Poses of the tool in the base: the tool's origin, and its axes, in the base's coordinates. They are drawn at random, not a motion.
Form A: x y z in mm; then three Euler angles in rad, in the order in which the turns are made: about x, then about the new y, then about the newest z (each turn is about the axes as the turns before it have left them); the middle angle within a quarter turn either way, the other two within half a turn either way.
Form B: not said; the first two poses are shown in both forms.
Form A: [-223 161 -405 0.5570 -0.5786 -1.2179]
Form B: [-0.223 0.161 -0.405 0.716 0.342 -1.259]
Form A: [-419 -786 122 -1.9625 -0.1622 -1.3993]
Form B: [-0.419 -0.786 0.122 -2.616 -1.120 1.174]
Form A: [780 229 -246 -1.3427 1.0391 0.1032]
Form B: [0.780 0.229 -0.246 -1.451 0.299 -1.015]
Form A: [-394 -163 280 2.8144 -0.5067 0.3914]
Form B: [-0.394 -0.163 0.280 2.623 0.307 -0.559]
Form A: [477 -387 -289 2.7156 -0.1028 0.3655]
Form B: [0.477 -0.387 -0.289 2.708 -0.060 -0.374]
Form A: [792 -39 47 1.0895 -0.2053 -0.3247]
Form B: [0.792 -0.039 0.047 1.091 0.195 -0.331]
